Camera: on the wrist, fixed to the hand. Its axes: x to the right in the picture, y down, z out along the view.
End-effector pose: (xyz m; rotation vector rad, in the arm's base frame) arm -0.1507 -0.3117 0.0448 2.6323 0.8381 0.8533
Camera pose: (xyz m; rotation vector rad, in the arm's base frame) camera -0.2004 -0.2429 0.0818 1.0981 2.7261 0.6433
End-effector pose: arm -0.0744 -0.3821 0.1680 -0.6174 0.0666 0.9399
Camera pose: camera 0.0022 -0.4241 0.1372 -0.2790 0.1042 -0.7406
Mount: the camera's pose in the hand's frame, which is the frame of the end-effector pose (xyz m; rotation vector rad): 0.0248 -0.0629 -0.0633 0.4272 0.4069 -1.5949
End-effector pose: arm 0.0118 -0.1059 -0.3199 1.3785 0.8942 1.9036
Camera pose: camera -0.0498 -0.0601 -0.3717 0.0813 1.8499 0.6805
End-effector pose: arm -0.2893 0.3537 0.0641 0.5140 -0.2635 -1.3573
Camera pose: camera -0.3087 0.3343 -0.0244 1.5118 0.3150 -2.6677
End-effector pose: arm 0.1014 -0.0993 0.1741 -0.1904 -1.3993 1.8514
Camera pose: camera 0.1503 -0.0307 0.2126 0.5875 -0.4324 0.6104
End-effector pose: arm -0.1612 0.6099 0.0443 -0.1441 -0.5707 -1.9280
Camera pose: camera -0.2178 0.5805 -0.0228 -1.0694 0.7338 2.4962
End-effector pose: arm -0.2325 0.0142 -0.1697 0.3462 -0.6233 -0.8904
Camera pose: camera -0.2192 -0.0412 -0.2427 1.4763 -0.0198 -2.1074
